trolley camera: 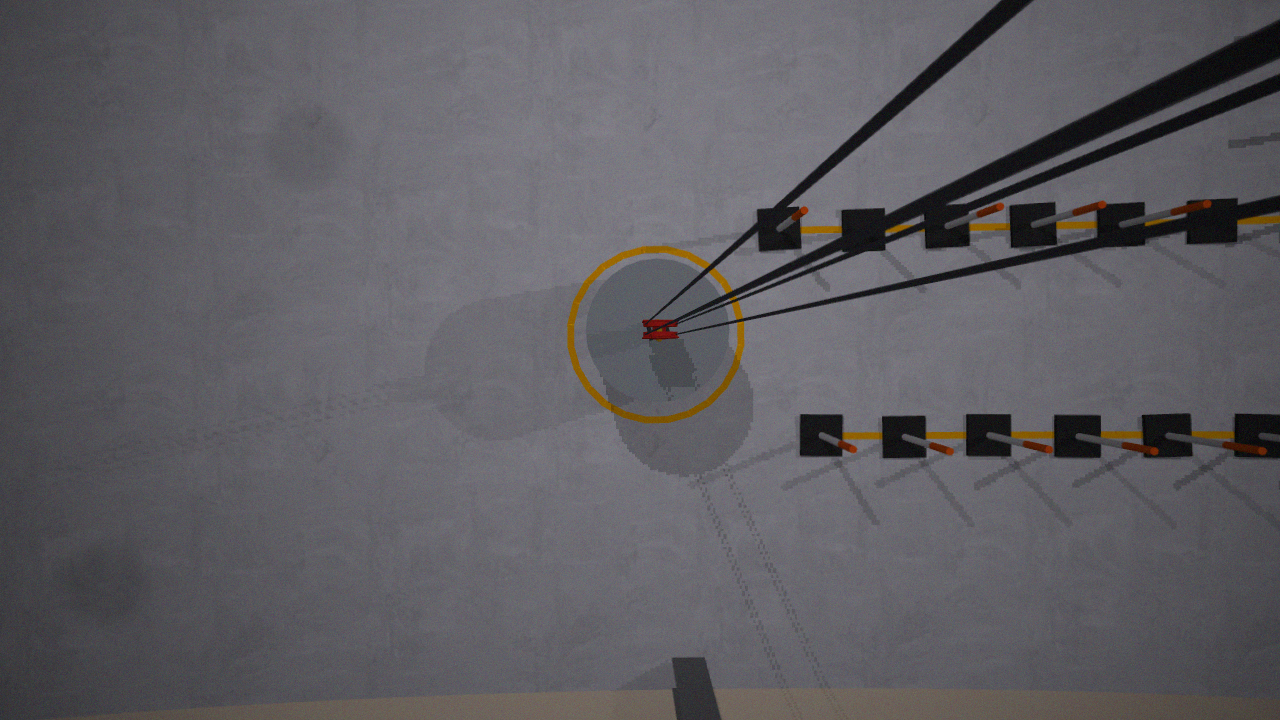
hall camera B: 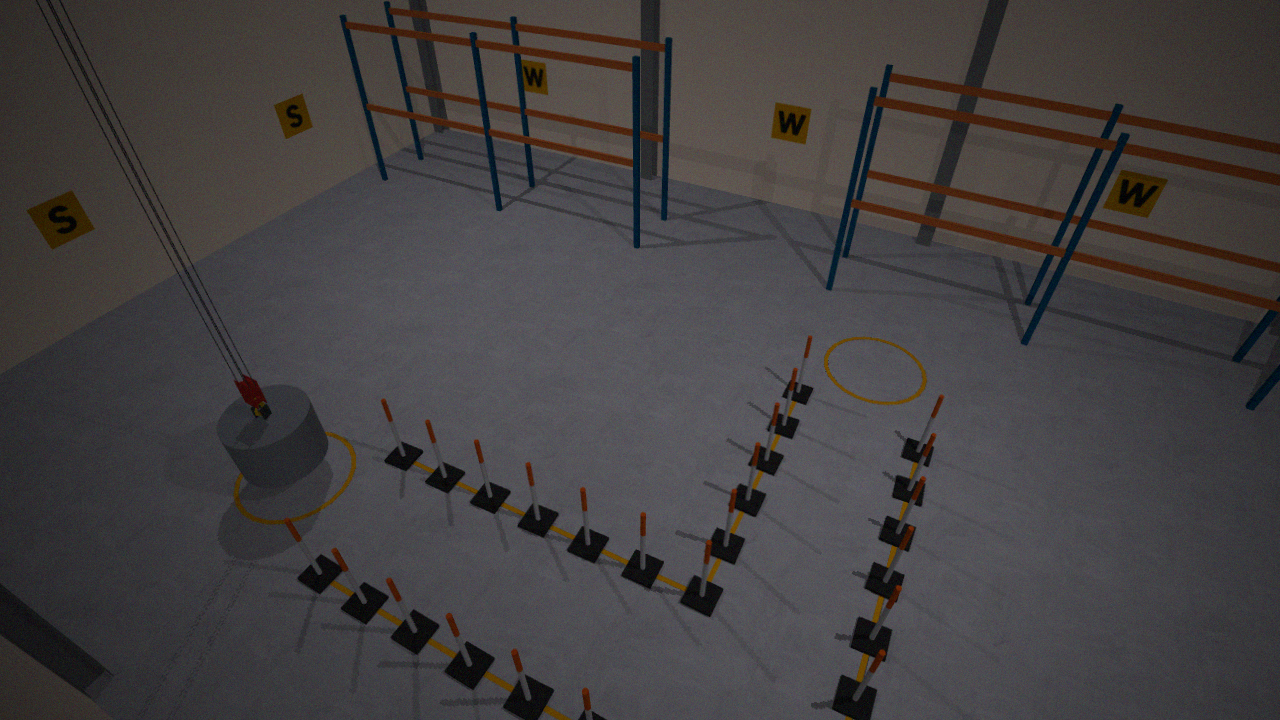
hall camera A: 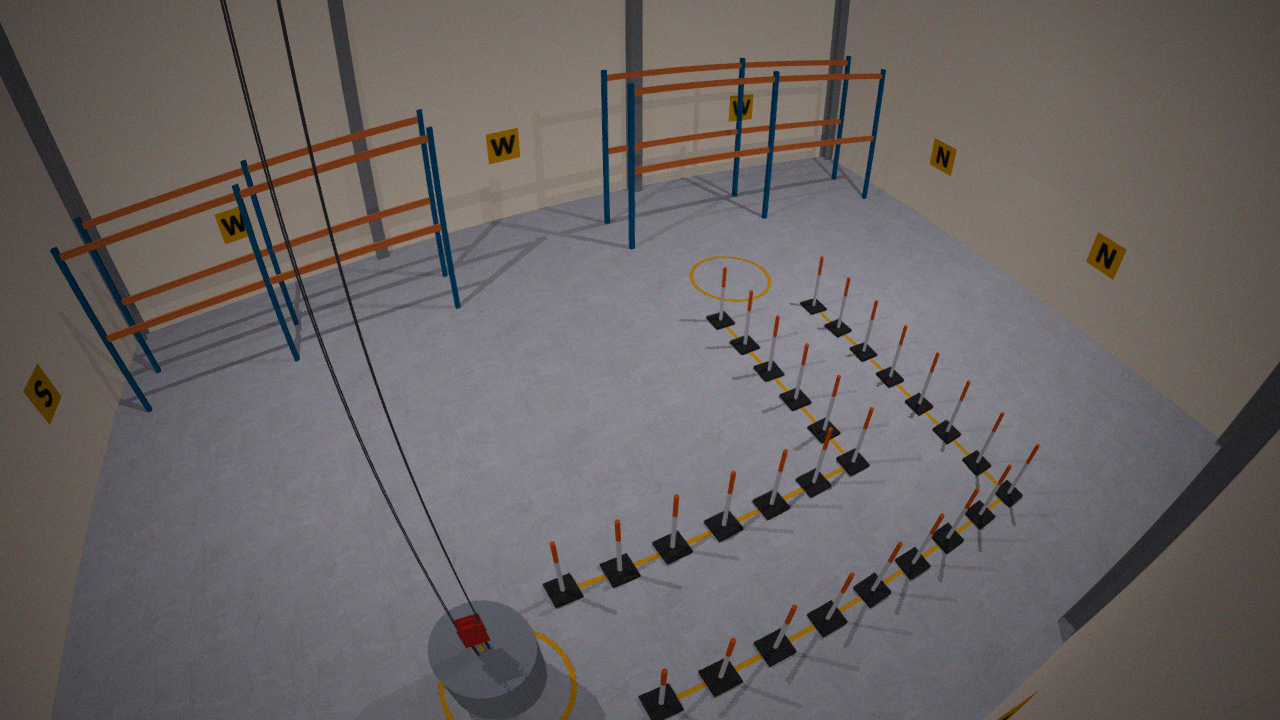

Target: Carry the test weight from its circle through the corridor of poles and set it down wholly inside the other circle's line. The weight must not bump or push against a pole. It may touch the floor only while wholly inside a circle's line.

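Observation:
The test weight (hall camera A: pixel 520 667) (hall camera B: pixel 281 447) (trolley camera: pixel 617 300), a grey cylinder, hangs upright above the floor, its shadow apart from it. My hook (hall camera A: pixel 481 648) (hall camera B: pixel 260 410) (trolley camera: pixel 659 329), under the red block, is shut on it at its top centre. In the trolley camera view the weight shows within the line of its yellow circle (hall camera A: pixel 574 685) (hall camera B: pixel 355 461) (trolley camera: pixel 569 334). The other circle (hall camera A: pixel 691 278) (hall camera B: pixel 925 376) lies at the corridor's far end. The nearest poles of the two rows, one pole (hall camera A: pixel 557 568) (hall camera B: pixel 393 429) and another pole (hall camera A: pixel 662 691) (hall camera B: pixel 304 548), stand apart from the weight.
The corridor bends once, near a corner pole (hall camera A: pixel 861 436) (hall camera B: pixel 705 570) of the inner row. Two blue and orange racks, one rack (hall camera A: pixel 255 241) (hall camera B: pixel 636 152) and another rack (hall camera A: pixel 631 165) (hall camera B: pixel 1074 237), stand along the W wall. The ropes cross the trolley camera view towards the upper right.

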